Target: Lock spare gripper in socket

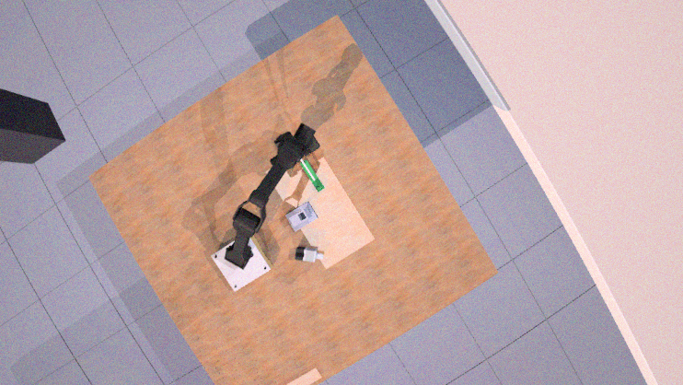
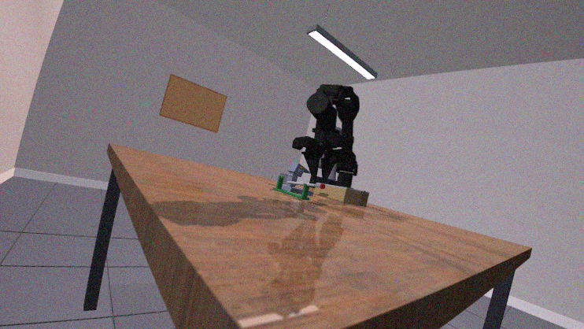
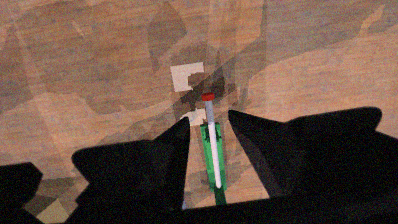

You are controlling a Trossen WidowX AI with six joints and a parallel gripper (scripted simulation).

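The green pin cradle lies 1 cm ahead of my gripper tip, 10 cm to the right of it and 4 cm below it. The rest, counted from my gripper tip: spare gripper 16 cm behind, 38 cm to the right, 3 cm below; then socket 11 cm behind, 22 cm to the right, 1 cm below.
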